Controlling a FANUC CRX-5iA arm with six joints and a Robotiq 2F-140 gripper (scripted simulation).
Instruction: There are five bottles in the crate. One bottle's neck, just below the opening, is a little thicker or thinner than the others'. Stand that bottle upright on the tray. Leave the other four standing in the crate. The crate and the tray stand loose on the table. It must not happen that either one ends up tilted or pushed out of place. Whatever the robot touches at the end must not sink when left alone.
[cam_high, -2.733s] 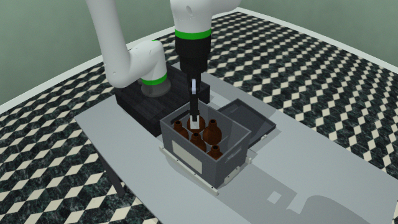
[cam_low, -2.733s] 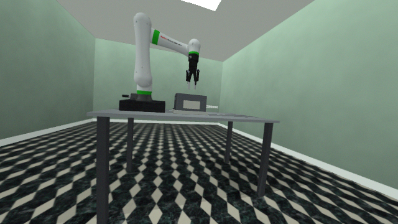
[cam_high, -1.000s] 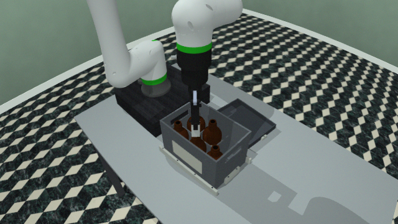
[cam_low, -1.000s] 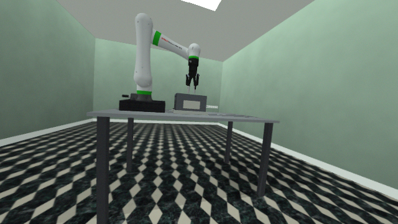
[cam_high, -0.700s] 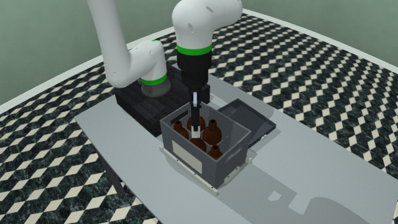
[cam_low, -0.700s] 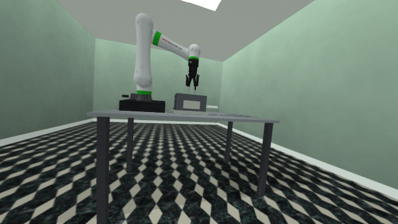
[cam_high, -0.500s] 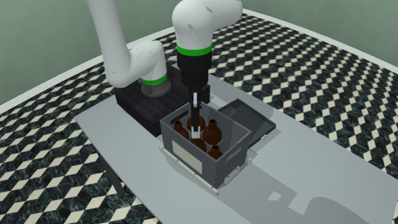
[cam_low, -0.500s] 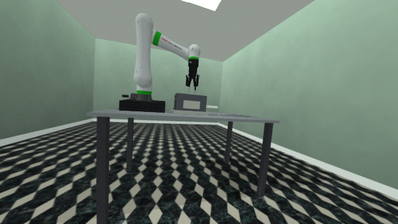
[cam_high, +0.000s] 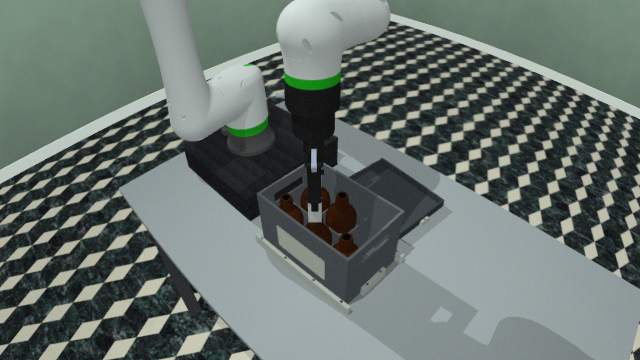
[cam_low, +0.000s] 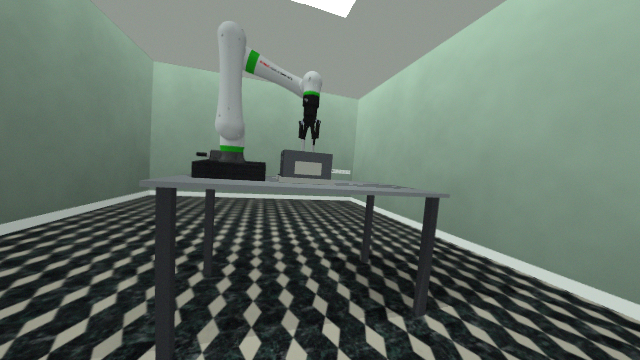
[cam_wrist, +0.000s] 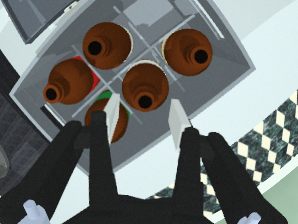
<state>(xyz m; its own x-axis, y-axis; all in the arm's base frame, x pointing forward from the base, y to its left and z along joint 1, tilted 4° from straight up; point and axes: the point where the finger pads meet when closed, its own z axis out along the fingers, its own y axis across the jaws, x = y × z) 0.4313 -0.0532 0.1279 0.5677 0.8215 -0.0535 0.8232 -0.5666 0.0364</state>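
My gripper is now 130 mm above the brown bottle. Also, from my hand: glass bottle (100 mm behind, 70 mm to the left, 130 mm below); then crate (10 mm behind, 40 mm to the left, 130 mm below); then dark grey tray (60 mm behind, 300 mm to the left, 200 mm below).
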